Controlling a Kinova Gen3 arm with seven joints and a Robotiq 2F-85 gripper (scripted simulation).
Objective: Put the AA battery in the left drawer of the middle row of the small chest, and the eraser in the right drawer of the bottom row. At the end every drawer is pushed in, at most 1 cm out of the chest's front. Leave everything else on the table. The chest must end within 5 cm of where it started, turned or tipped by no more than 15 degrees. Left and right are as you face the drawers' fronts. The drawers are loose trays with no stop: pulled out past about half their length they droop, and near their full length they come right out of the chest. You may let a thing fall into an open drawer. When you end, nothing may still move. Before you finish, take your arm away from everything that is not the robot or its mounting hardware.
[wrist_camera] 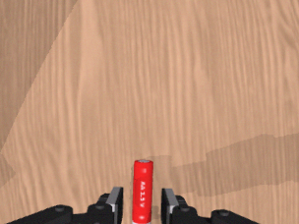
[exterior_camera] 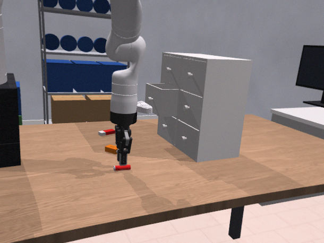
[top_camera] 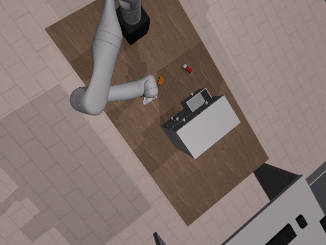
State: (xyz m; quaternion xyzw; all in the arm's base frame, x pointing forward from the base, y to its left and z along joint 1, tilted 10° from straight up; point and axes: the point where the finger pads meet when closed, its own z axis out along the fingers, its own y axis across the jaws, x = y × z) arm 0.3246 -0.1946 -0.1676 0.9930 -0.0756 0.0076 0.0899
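My hand is 3 cm above the AA battery. Also, from my hand: eraser (34 cm to the left, 5 cm ahead, 3 cm below); then orange battery (14 cm to the left, 3 cm below, 3 cm ahead).
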